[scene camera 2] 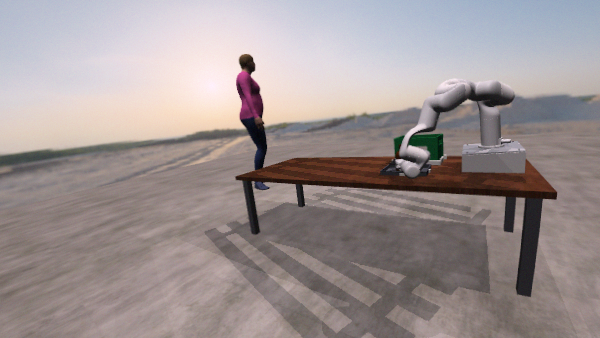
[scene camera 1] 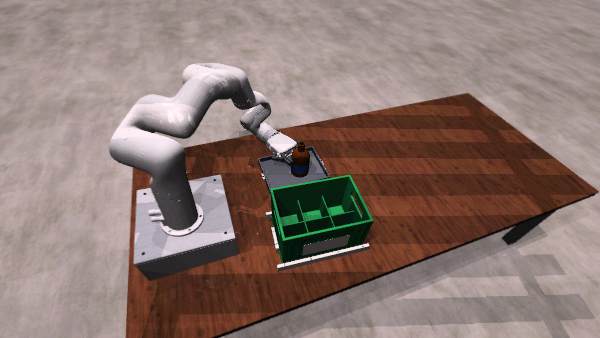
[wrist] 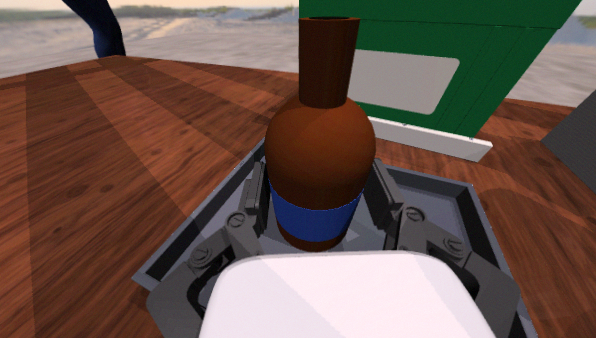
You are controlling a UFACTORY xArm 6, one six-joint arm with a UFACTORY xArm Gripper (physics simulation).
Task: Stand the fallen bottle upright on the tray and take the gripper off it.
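Frame: origin at the arm's base, x ahead, y left, z up, level; millimetres.
Seen in the pictures: gripper, fingertip midpoint: (scene camera 2: pixel 401 159) (scene camera 1: pixel 300 160) (wrist: pixel 316 173); arm's base at its link origin: (scene camera 2: pixel 491 146) (scene camera 1: pixel 182 219).
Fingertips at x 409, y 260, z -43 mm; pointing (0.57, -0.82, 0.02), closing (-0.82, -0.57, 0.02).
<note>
Pixels of each thing's top centre, then the offset from my fingertips to it. "spot": a spot on its surface instead. Level surfaces: height alone.
- brown bottle with a blue label, top centre: (wrist: pixel 330 17) (scene camera 1: pixel 301 143) 1 mm ahead, 1 mm right, 91 mm up
- grey tray at a spot on its surface: (wrist: pixel 430 197) spot: 99 mm back, 96 mm right, 64 mm down
- green divided crate at its top centre: (scene camera 1: pixel 320 204) (scene camera 2: pixel 418 136) 14 mm ahead, 294 mm right, 106 mm up
- wooden table at its surface level: 69 mm down
The brown bottle with a blue label (scene camera 1: pixel 300 162) (wrist: pixel 320 150) stands upright, or very nearly so, over the grey tray (scene camera 1: pixel 272 174) (wrist: pixel 430 197). Its base looks to be at the tray's floor, though the contact line is partly unclear. In scene camera 2 the arm mostly hides the bottle. My gripper (scene camera 1: pixel 295 163) (wrist: pixel 316 173) is shut on the bottle, with one finger on each side of its body around the label's upper edge. The gripper reaches in low and slanted from the tray's back side in scene camera 1.
A green divided crate (scene camera 1: pixel 292 249) (scene camera 2: pixel 435 142) (wrist: pixel 500 45) stands close beside the tray, with white rails (scene camera 1: pixel 325 256) (wrist: pixel 430 140) at its foot. The robot's grey base block (scene camera 1: pixel 200 250) (scene camera 2: pixel 492 165) is on the wooden table (scene camera 1: pixel 425 175). A person (scene camera 2: pixel 250 100) stands beyond the table.
</note>
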